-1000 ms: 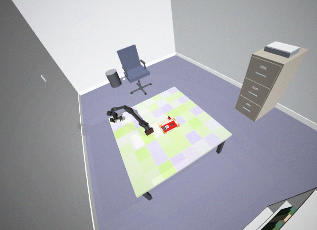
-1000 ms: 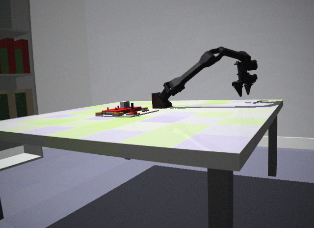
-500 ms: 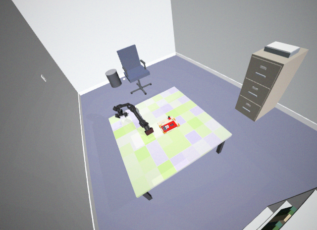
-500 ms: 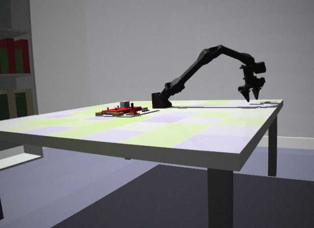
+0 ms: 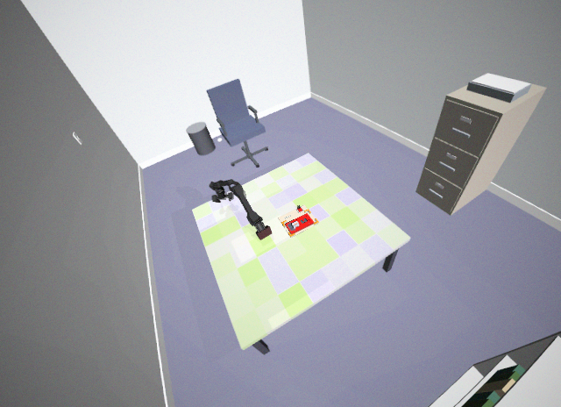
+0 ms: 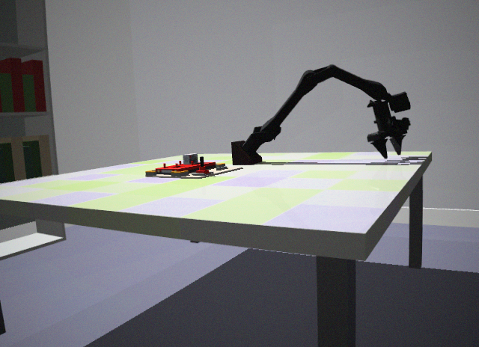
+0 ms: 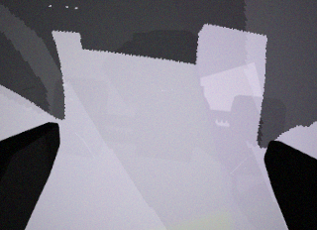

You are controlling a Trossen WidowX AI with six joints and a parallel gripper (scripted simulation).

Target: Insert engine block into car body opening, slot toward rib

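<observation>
Now: gripper tip 50 cm short of the short black post, 51 cm to the left of it and 3 cm below it. Also, from my gripper tip: grey engine block: 37 cm ahead, 65 cm to the right, 3 cm above.
</observation>
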